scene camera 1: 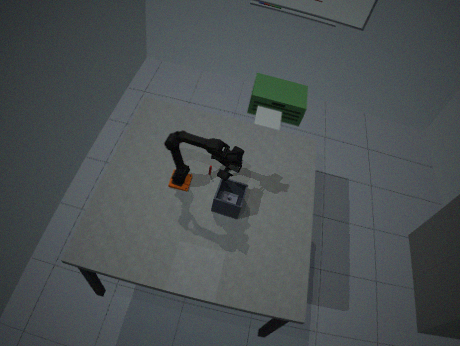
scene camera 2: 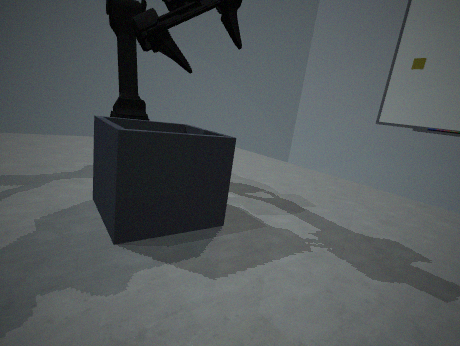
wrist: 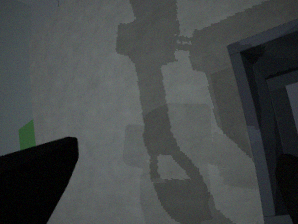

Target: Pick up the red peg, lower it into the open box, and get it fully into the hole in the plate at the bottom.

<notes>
In view: my gripper [scene camera 2: 216, 60] and a dark box [scene camera 2: 151, 179].
The dark box also shows in scene camera 1 [scene camera 1: 219, 206]. My gripper also shows in the wrist view [wrist: 179, 157].
</notes>
